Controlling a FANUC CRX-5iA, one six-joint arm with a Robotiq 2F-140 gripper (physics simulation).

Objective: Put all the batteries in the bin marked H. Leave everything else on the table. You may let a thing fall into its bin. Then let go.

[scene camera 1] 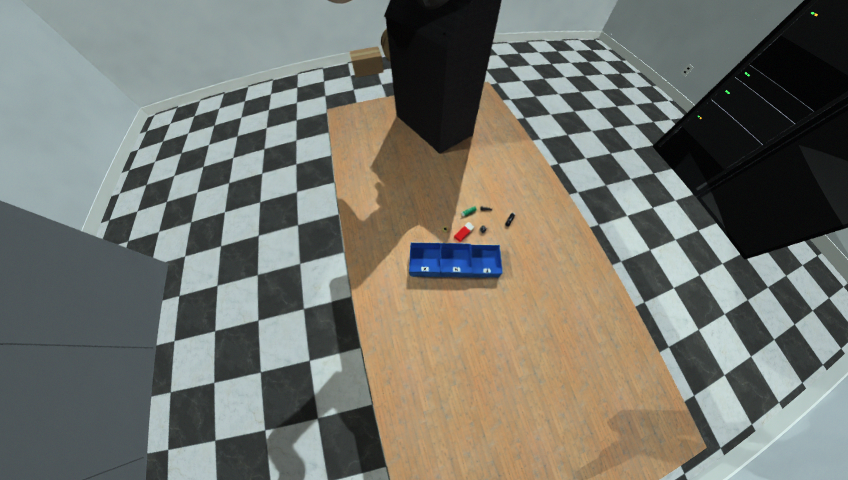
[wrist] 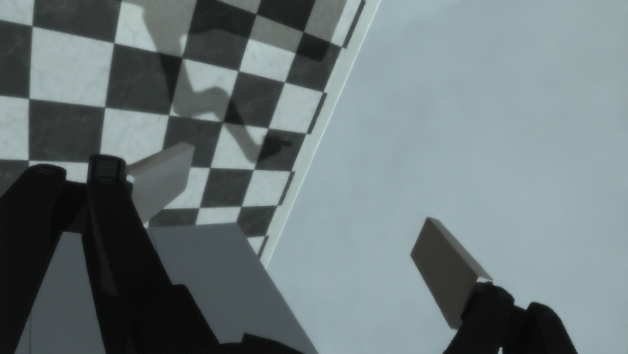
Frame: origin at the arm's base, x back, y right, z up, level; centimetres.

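Seen in the pictures: gripper, fingertip midpoint: [wrist: 307,203].
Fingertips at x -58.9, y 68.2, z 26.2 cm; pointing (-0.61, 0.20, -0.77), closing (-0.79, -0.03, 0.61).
Offsets run from my fingertips to a thing's top centre. Level surfaces: height alone.
My gripper [wrist: 307,203] is open and empty in the wrist view, its two pads wide apart with floor and pale wall behind them; it does not show in scene camera 1. In scene camera 1, three joined blue bins @(dz -68.4, dx +3.3, dy -53.6 cm) [scene camera 1: 440,272] stand mid-table with white labels too small to read surely, so I cannot tell which is H. Behind them lie a green cylinder @(dz -71.6, dx +17.4, dy -64.4 cm) [scene camera 1: 468,211] that looks like a battery and a black cylinder @(dz -71.6, dx +10.5, dy -75.9 cm) [scene camera 1: 509,220] that may be another. Both are on the table, apart from the bins. The bin floors that show hold no visible item.
Near the cylinders lie a red-and-white block @(dz -71.7, dx +11.3, dy -60.1 cm) [scene camera 1: 463,231], a small dark round piece @(dz -71.4, dx +10.1, dy -66.0 cm) [scene camera 1: 483,228], a small black piece @(dz -71.7, dx +16.6, dy -70.3 cm) [scene camera 1: 486,208] and a tiny dark piece @(dz -72.2, dx +14.1, dy -55.0 cm) [scene camera 1: 445,228]. A tall black pedestal [scene camera 1: 437,77] stands at the back of the wooden table @(dz -73.0 cm) [scene camera 1: 505,368]. A black cabinet stands at the right.
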